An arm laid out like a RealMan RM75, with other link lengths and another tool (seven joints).
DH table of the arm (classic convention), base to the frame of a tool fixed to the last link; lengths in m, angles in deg. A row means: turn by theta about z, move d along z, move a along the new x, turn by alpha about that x. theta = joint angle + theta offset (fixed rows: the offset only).
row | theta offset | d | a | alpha
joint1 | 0 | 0.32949 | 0 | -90
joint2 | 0 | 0 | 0 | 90
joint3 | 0 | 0.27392 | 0 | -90
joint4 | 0 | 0 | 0 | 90
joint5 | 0 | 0.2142 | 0 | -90
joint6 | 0 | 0 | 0 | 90
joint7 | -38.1 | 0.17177 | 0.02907 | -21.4
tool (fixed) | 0 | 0.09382 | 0 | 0
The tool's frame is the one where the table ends.
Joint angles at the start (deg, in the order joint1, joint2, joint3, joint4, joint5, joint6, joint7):
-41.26, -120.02, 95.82, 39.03, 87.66, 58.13, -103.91
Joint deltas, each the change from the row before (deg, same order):
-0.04, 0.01, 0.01, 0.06, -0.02, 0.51, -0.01
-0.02, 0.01, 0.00, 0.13, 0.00, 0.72, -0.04
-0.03, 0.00, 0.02, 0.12, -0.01, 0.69, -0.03
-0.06, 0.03, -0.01, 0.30, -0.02, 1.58, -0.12
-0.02, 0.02, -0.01, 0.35, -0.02, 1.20, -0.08
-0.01, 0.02, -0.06, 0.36, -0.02, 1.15, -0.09
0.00, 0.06, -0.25, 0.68, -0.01, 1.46, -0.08
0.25, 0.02, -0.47, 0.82, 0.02, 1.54, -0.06
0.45, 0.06, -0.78, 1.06, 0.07, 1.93, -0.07
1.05, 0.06, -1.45, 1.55, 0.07, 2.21, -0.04
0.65, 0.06, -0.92, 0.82, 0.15, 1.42, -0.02
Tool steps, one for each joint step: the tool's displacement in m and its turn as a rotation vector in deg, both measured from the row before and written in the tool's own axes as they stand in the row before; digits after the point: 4 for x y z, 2 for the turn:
-0.0014, 0.0018, 0.0007, -0.35, -0.39, -0.07
-0.0020, 0.0026, 0.0009, -0.49, -0.53, -0.11
-0.0021, 0.0025, 0.0011, -0.49, -0.53, -0.10
-0.0043, 0.0057, 0.0020, -1.09, -1.14, -0.24
-0.0030, 0.0049, 0.0017, -0.87, -0.87, -0.08
-0.0026, 0.0048, 0.0015, -0.85, -0.78, -0.07
-0.0018, 0.0071, 0.0014, -1.13, -0.87, 0.16
-0.0018, 0.0072, 0.0006, -1.22, -0.63, 0.11
-0.0017, 0.0086, -0.0006, -1.45, -0.56, 0.13
-0.0003, 0.0100, -0.0037, -1.73, 0.15, 0.22
-0.0009, 0.0053, -0.0029, -0.92, 0.03, 0.05

